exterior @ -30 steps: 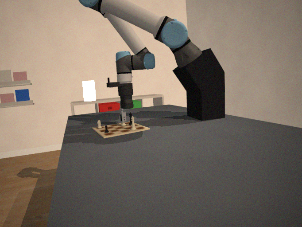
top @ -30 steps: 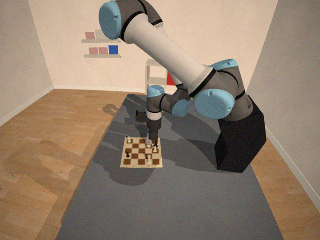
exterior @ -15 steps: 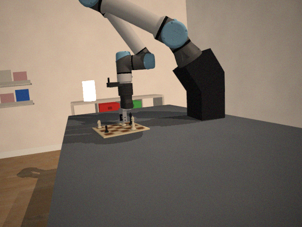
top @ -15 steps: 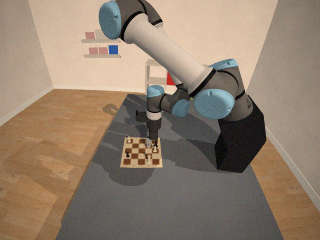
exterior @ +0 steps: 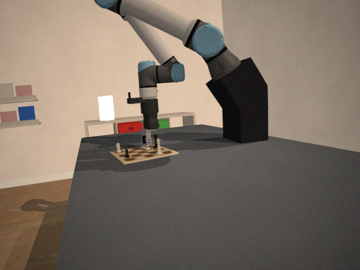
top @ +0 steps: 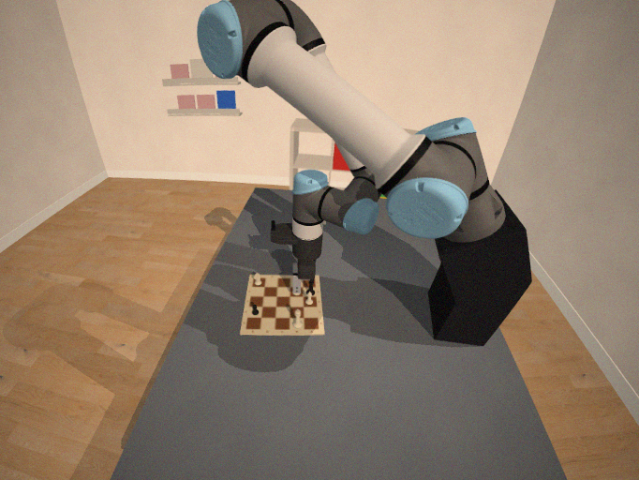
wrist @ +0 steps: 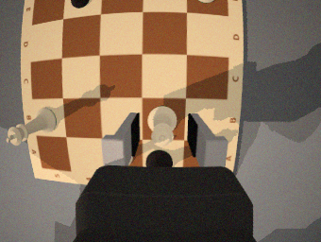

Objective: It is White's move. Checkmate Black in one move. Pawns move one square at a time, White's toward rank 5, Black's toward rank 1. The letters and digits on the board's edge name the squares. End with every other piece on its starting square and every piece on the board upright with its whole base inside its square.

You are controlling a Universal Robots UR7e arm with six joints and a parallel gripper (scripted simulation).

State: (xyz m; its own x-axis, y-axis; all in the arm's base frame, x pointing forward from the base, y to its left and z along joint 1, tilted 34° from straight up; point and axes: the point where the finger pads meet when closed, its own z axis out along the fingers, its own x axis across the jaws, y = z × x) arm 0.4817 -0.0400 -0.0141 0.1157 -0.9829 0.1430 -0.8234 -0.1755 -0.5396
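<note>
Now: the black king 4 cm behind my hand and 1 cm below it. Also, from my hand: chessboard (4 cm to the left, 4 cm below, 3 cm ahead); then black pawn (10 cm ahead, 9 cm to the left, 3 cm below).
</note>
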